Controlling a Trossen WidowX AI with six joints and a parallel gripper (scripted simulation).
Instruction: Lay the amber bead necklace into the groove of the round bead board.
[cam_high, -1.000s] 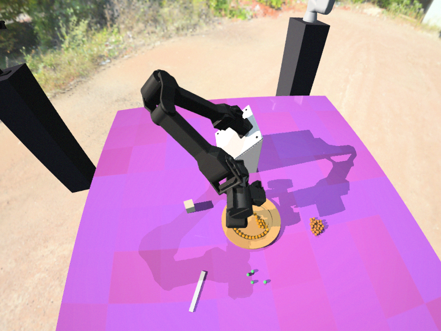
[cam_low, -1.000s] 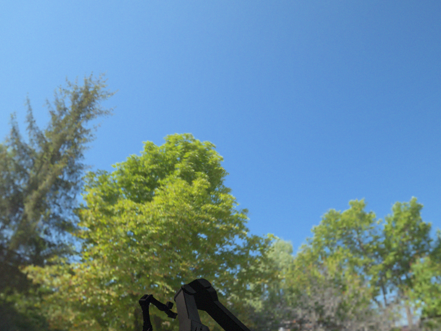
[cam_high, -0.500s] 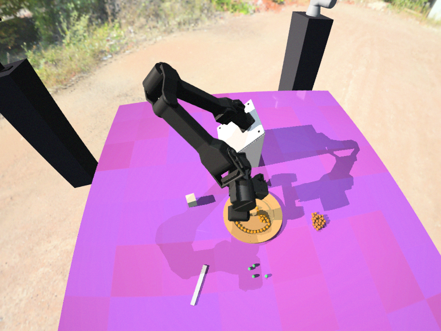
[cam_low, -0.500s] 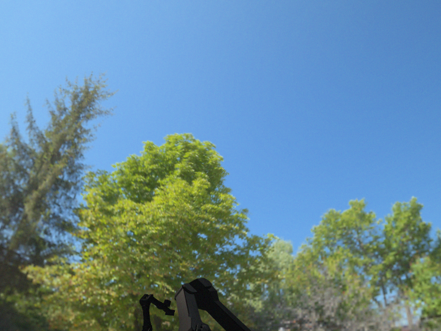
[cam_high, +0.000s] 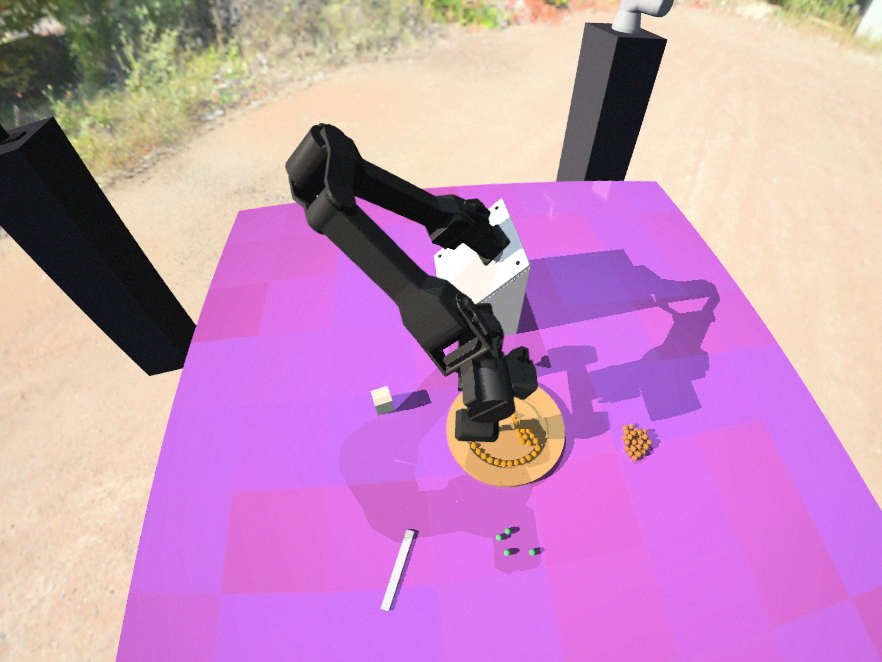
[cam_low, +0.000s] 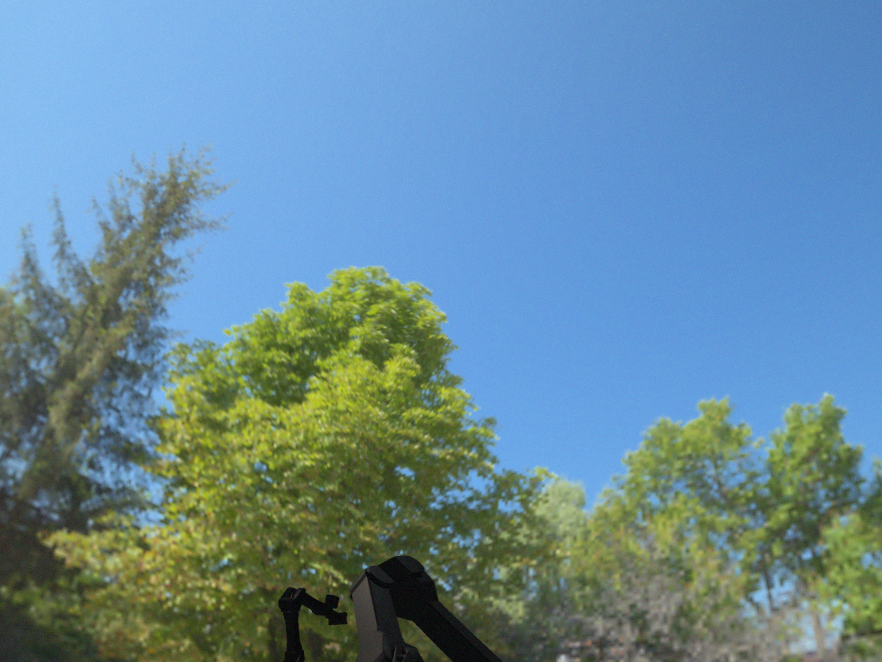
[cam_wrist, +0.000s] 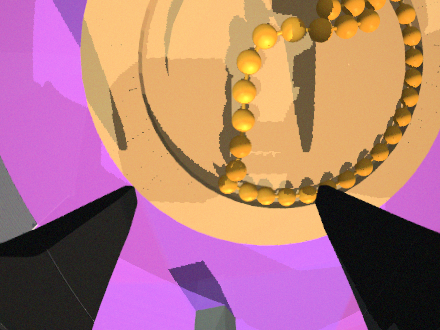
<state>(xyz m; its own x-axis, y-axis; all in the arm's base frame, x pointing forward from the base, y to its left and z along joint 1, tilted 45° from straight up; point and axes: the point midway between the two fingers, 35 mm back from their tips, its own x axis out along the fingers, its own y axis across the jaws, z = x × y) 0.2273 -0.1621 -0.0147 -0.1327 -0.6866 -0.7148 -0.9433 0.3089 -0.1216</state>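
The round tan bead board lies 5 cm ahead of my gripper tip, 4 cm to the left of it and 1 cm below it. The rest, counted from my gripper tip: small cream cube 5 cm behind, 15 cm to the right, 1 cm below; then white bar 22 cm ahead, 18 cm to the right, 2 cm below.
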